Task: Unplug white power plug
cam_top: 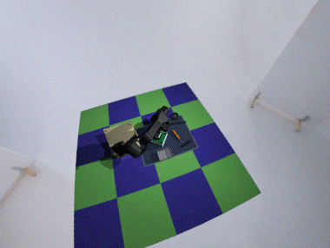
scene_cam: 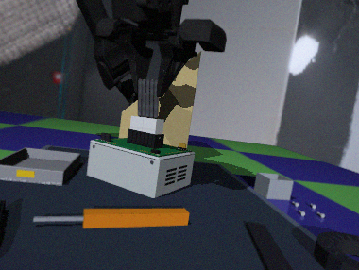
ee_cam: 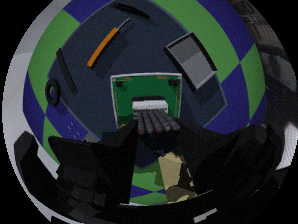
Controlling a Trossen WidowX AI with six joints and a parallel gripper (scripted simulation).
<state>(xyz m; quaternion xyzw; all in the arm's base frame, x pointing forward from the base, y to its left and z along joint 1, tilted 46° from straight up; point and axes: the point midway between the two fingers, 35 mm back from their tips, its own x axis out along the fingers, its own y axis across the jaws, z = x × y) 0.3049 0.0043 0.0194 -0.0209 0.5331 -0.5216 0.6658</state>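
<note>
Now: gripper tip 4 cm above the white power plug. Round my gripper tip: black bar 22 cm ahead, 12 cm below, 10 cm to the left; dark mat 13 cm below, 5 cm ahead.
</note>
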